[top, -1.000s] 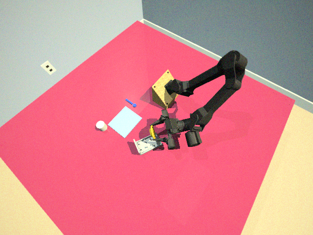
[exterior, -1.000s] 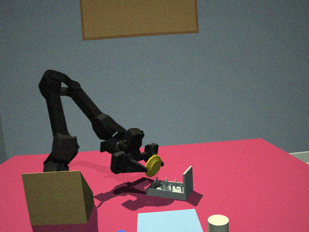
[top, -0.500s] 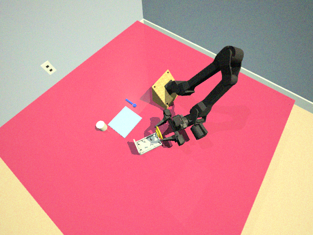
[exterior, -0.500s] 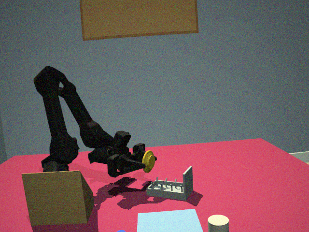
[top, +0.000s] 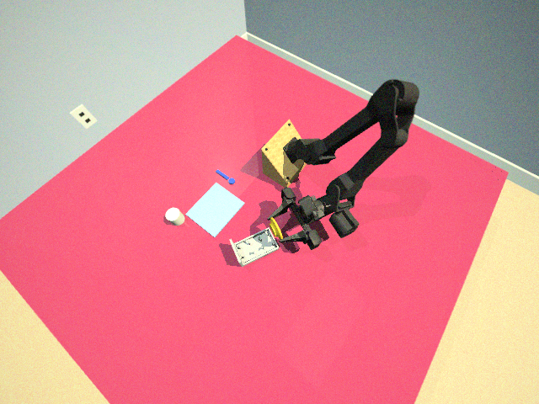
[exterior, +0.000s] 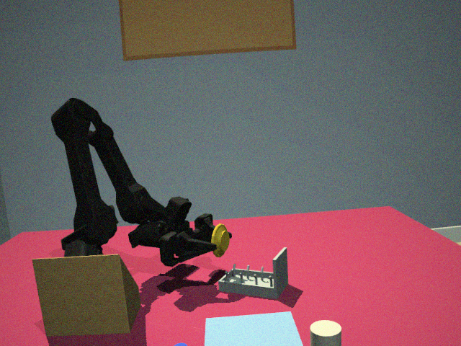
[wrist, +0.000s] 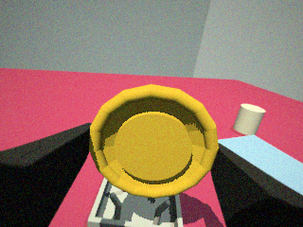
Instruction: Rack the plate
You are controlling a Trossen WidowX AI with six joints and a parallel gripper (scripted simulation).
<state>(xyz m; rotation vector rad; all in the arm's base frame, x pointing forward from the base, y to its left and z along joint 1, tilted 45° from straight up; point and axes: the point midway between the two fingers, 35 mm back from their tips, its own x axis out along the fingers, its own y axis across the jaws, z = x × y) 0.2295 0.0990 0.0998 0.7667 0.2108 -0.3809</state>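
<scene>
My gripper tip is now 60 mm short of the dish rack, 20 mm to the left of it and 70 mm above it. The rest, counted from my gripper tip: light blue sheet (40 mm ahead, 210 mm to the right, 90 mm below); then plate (10 mm behind); then blue spoon (70 mm behind, 270 mm to the right, 90 mm below).
</scene>
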